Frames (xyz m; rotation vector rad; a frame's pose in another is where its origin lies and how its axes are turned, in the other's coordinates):
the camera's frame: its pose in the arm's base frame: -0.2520 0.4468 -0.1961 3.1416 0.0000 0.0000
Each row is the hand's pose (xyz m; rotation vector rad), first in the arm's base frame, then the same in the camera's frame.
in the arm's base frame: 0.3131 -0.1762 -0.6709 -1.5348 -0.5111 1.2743
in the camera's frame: 0.5651 0.6230 0.4748 1.1755 -1.2103 -0.4854
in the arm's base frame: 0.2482 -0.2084 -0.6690 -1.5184 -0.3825 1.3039
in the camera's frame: 0.5002 0.6552 0.4729 1.1987 -1.2456 -0.3654
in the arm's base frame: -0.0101 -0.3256 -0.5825 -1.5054 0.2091 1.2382
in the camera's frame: 0.2419 0.7724 0.3864 1.2713 -1.1977 0.2023
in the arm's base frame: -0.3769 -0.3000 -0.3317 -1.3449 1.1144 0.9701
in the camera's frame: -0.1249 0.7468 0.1356 1.2723 -0.9600 1.1028
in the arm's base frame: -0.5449 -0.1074 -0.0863 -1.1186 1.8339 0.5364
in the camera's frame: -0.2929 0.5542 -0.1098 1.1051 -0.5353 1.8301
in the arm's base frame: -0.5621 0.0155 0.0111 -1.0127 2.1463 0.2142
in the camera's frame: -0.3101 0.4313 -0.2072 0.9391 -0.2117 2.1218
